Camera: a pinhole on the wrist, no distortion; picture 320 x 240 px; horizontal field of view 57.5 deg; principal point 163.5 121.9 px. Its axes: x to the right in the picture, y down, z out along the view. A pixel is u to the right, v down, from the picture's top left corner.
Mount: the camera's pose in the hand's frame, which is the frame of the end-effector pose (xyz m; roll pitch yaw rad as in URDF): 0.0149 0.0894 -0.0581 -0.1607 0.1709 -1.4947
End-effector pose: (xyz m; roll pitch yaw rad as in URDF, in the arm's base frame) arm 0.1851 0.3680 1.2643 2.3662 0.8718 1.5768
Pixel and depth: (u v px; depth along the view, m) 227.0 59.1 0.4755
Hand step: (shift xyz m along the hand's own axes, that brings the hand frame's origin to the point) 0.0040 -0.0966 0.4030
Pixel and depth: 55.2 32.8 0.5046
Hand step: -0.0636 0.1794 0.4889
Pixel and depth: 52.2 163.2 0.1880
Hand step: 0.0681 0.1334 0.1328
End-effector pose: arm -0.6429 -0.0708 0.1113 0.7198 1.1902 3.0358
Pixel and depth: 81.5 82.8 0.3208
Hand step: 0.0212 0.1238 0.2761
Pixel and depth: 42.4 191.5 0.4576
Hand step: 0.1868 0.2162 0.4021
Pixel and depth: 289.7 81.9 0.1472
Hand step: 0.0252 0.0019 0.0774
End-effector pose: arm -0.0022 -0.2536 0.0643 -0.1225 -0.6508 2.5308
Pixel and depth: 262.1 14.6 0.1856
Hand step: -0.0155 -0.0080 0.1225
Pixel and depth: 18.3 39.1 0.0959
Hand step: 0.0011 0.1186 0.0476
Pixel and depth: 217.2 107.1 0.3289
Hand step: 0.0597 -0.0229 0.2542
